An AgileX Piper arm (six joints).
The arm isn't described. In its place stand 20 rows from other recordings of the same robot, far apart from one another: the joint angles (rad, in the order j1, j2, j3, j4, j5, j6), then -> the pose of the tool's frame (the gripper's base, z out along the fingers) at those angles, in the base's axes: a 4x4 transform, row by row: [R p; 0 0 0 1], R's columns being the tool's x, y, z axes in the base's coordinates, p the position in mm.
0.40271 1.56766 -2.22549 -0.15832 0.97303 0.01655 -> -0.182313, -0.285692, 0.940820, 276.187; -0.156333, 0.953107, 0.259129, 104.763; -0.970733, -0.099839, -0.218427, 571.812; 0, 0, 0, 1
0.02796 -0.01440 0.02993 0.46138 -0.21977 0.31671 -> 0.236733, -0.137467, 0.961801, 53.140; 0.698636, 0.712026, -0.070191, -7.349; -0.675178, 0.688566, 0.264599, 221.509; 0, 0, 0, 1
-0.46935 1.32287 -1.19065 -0.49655 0.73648 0.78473 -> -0.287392, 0.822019, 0.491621, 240.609; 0.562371, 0.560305, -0.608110, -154.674; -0.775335, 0.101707, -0.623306, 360.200; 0, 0, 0, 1
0.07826 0.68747 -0.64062 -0.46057 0.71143 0.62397 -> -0.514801, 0.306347, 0.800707, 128.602; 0.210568, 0.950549, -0.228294, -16.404; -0.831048, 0.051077, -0.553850, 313.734; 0, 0, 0, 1
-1.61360 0.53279 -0.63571 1.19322 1.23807 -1.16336 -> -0.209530, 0.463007, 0.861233, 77.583; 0.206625, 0.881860, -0.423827, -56.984; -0.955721, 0.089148, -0.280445, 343.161; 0, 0, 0, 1
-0.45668 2.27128 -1.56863 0.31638 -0.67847 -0.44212 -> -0.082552, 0.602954, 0.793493, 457.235; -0.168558, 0.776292, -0.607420, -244.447; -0.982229, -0.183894, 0.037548, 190.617; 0, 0, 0, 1
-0.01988 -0.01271 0.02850 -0.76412 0.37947 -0.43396 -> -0.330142, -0.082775, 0.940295, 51.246; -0.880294, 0.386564, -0.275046, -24.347; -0.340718, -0.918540, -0.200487, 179.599; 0, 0, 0, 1
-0.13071 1.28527 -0.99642 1.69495 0.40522 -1.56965 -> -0.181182, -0.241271, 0.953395, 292.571; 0.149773, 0.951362, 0.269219, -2.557; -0.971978, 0.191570, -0.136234, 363.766; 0, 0, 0, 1
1.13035 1.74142 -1.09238 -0.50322 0.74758 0.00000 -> -0.071315, -0.901960, 0.425889, 170.889; -0.980805, 0.141097, 0.134583, 292.591; -0.181480, -0.408117, -0.894710, 198.345; 0, 0, 0, 1
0.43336 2.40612 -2.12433 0.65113 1.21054 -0.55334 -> -0.707483, -0.704595, -0.054903, 435.699; -0.587647, 0.543338, 0.599546, 258.466; -0.392606, 0.456432, -0.798455, 184.264; 0, 0, 0, 1
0.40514 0.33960 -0.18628 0.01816 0.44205 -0.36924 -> -0.281243, -0.530218, 0.799857, 71.174; -0.496592, 0.793635, 0.351484, 31.293; -0.821157, -0.298350, -0.486506, 214.579; 0, 0, 0, 1
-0.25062 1.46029 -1.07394 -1.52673 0.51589 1.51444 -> -0.312338, 0.666597, 0.676826, 307.007; 0.074833, 0.727521, -0.681992, -124.888; -0.947019, -0.162363, -0.277116, 329.831; 0, 0, 0, 1
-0.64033 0.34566 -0.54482 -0.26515 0.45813 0.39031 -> -0.021222, 0.696387, 0.717352, 50.616; 0.202648, 0.705616, -0.678999, -50.864; -0.979022, 0.130960, -0.156096, 332.727; 0, 0, 0, 1
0.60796 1.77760 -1.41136 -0.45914 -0.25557 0.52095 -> -0.089337, -0.654601, 0.750677, 349.758; 0.028298, 0.751718, 0.658877, 255.813; -0.995599, 0.080104, -0.048633, 339.100; 0, 0, 0, 1
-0.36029 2.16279 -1.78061 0.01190 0.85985 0.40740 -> -0.642450, 0.664716, 0.381327, 442.652; 0.673030, 0.727371, -0.134023, -165.885; -0.366453, 0.170541, -0.914673, 200.699; 0, 0, 0, 1
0.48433 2.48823 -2.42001 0.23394 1.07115 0.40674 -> -0.934328, -0.094936, 0.343538, 471.986; 0.058540, 0.909907, 0.410661, 269.247; -0.351574, 0.403803, -0.844594, 213.880; 0, 0, 0, 1
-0.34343 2.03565 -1.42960 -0.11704 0.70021 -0.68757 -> -0.882097, -0.362247, 0.301135, 394.411; -0.427258, 0.884453, -0.187598, -148.314; -0.198382, -0.294142, -0.934946, 167.793; 0, 0, 0, 1
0.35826 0.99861 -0.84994 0.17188 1.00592 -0.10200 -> -0.813374, -0.420646, 0.401846, 159.419; -0.314410, 0.899051, 0.304718, 73.727; -0.489458, 0.121505, -0.863520, 309.290; 0, 0, 0, 1
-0.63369 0.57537 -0.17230 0.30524 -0.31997 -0.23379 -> 0.029959, 0.665013, 0.746231, 91.481; 0.048162, 0.744738, -0.665616, -77.893; -0.998390, 0.055882, -0.009717, 251.186; 0, 0, 0, 1
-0.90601 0.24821 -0.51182 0.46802 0.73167 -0.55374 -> -0.303852, 0.525518, 0.794673, 49.899; 0.089684, 0.846184, -0.525290, -19.202; -0.948489, -0.088341, -0.304245, 308.942; 0, 0, 0, 1
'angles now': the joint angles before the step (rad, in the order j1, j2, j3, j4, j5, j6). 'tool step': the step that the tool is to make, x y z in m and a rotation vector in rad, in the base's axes. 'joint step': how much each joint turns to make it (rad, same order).
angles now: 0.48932 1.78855 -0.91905 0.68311 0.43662 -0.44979
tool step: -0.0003 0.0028 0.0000 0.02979 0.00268 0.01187
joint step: -0.00002 0.00399 -0.00011 0.07735 0.00678 -0.07321
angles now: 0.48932 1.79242 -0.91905 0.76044 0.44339 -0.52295
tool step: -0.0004 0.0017 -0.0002 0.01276 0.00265 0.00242
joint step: 0.00212 0.00229 0.00007 0.03108 0.00205 -0.02488
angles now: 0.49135 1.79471 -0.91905 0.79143 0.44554 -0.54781
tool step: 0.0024 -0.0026 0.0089 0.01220 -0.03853 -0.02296
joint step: -0.00666 -0.02576 0.00000 0.00235 -0.02175 0.00425
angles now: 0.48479 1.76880 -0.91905 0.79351 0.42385 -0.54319
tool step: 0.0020 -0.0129 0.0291 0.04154 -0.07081 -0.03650
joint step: -0.03934 -0.08884 0.00000 0.00007 0.00888 0.00233
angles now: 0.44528 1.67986 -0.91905 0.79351 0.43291 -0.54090
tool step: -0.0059 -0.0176 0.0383 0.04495 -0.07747 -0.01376
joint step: -0.05065 -0.12445 0.00007 -0.01314 0.05013 -0.00030
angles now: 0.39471 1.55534 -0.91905 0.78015 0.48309 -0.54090
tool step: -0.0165 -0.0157 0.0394 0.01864 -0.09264 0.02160
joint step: -0.03497 -0.14085 -0.00009 -0.04465 0.06396 0.00425
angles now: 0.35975 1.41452 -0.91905 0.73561 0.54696 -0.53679
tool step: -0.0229 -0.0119 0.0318 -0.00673 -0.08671 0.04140
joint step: -0.01602 -0.13169 0.00208 -0.05499 0.06556 0.00187
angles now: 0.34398 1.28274 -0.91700 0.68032 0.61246 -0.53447
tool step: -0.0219 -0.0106 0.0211 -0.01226 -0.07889 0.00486
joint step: -0.00389 -0.11346 0.01451 -0.06323 0.02282 0.02986
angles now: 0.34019 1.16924 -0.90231 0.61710 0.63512 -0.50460
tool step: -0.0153 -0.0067 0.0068 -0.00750 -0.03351 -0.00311
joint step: 0.00006 -0.07044 0.02497 -0.03656 0.01016 0.02372
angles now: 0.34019 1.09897 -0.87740 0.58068 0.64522 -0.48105
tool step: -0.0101 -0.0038 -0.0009 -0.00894 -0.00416 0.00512
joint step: -0.00005 -0.04052 0.02716 -0.01495 0.01253 0.00573
